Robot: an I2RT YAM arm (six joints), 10 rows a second.
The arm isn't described. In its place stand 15 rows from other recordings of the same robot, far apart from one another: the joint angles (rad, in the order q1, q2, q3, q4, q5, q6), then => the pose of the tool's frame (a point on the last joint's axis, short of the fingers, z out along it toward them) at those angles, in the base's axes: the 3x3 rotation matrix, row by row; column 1 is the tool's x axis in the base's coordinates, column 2 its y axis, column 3 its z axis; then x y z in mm.
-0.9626 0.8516 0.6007 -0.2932 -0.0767 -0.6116 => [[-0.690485, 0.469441, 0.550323], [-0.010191, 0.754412, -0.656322], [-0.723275, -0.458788, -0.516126]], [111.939, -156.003, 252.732]
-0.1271 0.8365 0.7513 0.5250 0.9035 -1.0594 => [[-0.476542, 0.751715, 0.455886], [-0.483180, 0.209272, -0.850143], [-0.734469, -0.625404, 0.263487]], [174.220, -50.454, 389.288]
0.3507 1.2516 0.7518 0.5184 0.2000 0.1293 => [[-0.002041, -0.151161, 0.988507], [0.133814, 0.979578, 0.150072], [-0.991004, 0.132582, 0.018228]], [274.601, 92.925, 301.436]
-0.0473 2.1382 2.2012 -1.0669 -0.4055 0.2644 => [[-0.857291, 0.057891, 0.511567], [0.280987, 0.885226, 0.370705], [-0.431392, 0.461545, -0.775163]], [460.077, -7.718, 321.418]
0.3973 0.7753 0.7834 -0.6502 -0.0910 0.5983 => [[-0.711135, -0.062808, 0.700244], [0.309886, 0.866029, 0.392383], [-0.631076, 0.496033, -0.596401]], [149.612, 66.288, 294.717]
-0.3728 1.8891 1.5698 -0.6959 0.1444 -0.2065 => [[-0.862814, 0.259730, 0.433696], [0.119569, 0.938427, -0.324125], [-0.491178, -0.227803, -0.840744]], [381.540, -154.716, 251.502]
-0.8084 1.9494 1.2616 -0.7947 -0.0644 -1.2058 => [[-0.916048, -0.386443, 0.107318], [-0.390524, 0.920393, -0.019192], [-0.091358, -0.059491, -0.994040]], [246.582, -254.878, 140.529]
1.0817 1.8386 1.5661 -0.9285 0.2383 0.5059 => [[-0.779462, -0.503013, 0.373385], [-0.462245, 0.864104, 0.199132], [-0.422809, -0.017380, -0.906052]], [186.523, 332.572, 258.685]
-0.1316 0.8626 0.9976 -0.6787 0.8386 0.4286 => [[-0.167763, 0.866810, 0.469570], [0.302458, 0.498606, -0.812349], [-0.938283, 0.005743, -0.345821]], [161.752, -48.117, 355.856]
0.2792 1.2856 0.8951 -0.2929 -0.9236 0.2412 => [[-0.771149, -0.593818, 0.229585], [-0.071252, 0.438843, 0.895734], [-0.632655, 0.674386, -0.380724]], [250.896, 101.474, 268.782]
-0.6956 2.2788 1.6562 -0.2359 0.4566 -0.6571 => [[-0.946497, 0.275668, 0.167781], [0.075958, 0.695605, -0.714397], [-0.313646, -0.663431, -0.679328]], [369.899, -329.236, 139.731]
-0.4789 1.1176 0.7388 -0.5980 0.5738 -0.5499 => [[-0.970213, 0.175466, 0.167027], [0.009209, 0.715690, -0.698357], [-0.242077, -0.676017, -0.695988]], [179.582, -115.015, 229.894]
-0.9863 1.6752 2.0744 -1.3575 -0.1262 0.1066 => [[-0.365130, 0.830996, 0.419672], [0.743173, 0.531686, -0.406208], [-0.560691, 0.163570, -0.811708]], [176.320, -258.378, 437.128]
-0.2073 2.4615 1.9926 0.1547 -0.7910 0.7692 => [[-0.576932, -0.161119, 0.800744], [0.621114, 0.550118, 0.558200], [-0.530440, 0.819396, -0.217308]], [558.227, -91.539, 191.723]
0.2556 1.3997 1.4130 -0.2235 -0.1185 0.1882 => [[-0.266211, -0.318740, 0.909691], [0.122452, 0.924917, 0.359909], [-0.956105, 0.207205, -0.207192]], [314.512, 86.537, 414.083]
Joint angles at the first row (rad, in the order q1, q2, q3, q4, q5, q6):
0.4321 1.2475 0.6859 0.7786 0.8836 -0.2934
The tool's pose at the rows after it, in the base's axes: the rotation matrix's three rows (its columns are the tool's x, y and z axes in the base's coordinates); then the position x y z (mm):
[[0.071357, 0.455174, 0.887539], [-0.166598, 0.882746, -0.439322], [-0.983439, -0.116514, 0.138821]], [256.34, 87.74, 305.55]
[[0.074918, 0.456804, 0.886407], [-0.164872, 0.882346, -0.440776], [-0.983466, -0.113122, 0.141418]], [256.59, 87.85, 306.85]
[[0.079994, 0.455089, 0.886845], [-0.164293, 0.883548, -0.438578], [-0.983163, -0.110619, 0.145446]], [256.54, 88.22, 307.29]
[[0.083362, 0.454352, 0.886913], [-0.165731, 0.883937, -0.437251], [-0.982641, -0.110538, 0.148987]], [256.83, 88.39, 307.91]
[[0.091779, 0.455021, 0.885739], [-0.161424, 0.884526, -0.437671], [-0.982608, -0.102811, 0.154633]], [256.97, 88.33, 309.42]
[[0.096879, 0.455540, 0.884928], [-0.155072, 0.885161, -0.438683], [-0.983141, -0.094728, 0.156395]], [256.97, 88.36, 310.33]
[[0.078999, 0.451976, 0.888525], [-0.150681, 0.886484, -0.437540], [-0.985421, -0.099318, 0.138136]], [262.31, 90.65, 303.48]
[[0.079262, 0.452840, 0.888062], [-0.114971, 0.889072, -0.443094], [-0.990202, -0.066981, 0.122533]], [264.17, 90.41, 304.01]
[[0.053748, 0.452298, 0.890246], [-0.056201, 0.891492, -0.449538], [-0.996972, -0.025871, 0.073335]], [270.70, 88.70, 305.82]
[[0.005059, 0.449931, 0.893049], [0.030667, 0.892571, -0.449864], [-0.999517, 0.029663, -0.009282]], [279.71, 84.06, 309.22]
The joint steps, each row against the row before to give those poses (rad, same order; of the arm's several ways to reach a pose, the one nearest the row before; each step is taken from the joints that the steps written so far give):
-0.0010 -0.0019 0.0003 0.0001 -0.0047 0.0055
0.0001 0.0005 0.0040 0.0011 0.0014 -0.0004
0.0012 0.0010 0.0001 0.0069 -0.0017 -0.0020
0.0000 0.0016 0.0015 0.0052 -0.0019 -0.0038
-0.0005 0.0004 0.0031 0.0063 -0.0006 0.0009
0.0002 -0.0004 0.0023 0.0004 0.0011 0.0055
-0.0006 0.0291 0.0023 -0.0024 0.0002 0.0186
-0.0032 0.0016 0.0129 -0.0352 0.0045 0.0511
-0.0154 0.0062 0.0430 -0.1159 -0.0047 0.1035
-0.0292 0.0074 0.0703 -0.1919 -0.0270 0.1547

